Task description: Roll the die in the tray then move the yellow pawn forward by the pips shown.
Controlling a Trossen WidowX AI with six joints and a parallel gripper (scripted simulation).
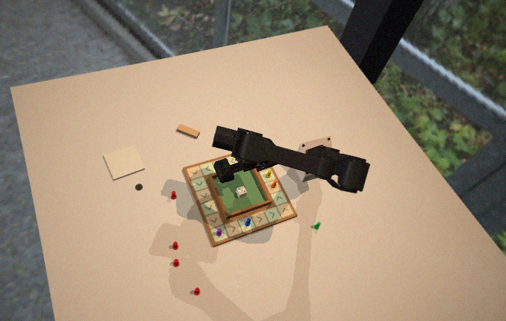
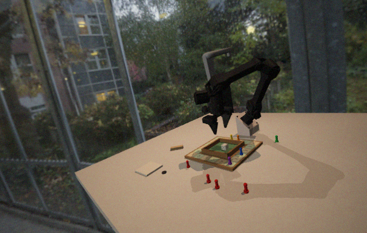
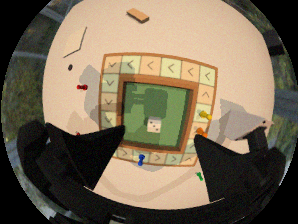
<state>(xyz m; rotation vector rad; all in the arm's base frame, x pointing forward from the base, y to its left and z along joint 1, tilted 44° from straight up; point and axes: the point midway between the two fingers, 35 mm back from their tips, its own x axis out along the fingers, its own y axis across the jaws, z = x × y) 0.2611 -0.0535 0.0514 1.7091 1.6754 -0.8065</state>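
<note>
Right now the yellow pawn is 11 cm behind my gripper tip, 8 cm below it and 1 cm to the right of it. The rest, counted from my gripper tip: orange pawn (11 cm behind, 8 cm below, 3 cm to the left); white die (8 cm below, 2 cm to the left, 1 cm ahead); green tray (10 cm below, 1 cm ahead).
</note>
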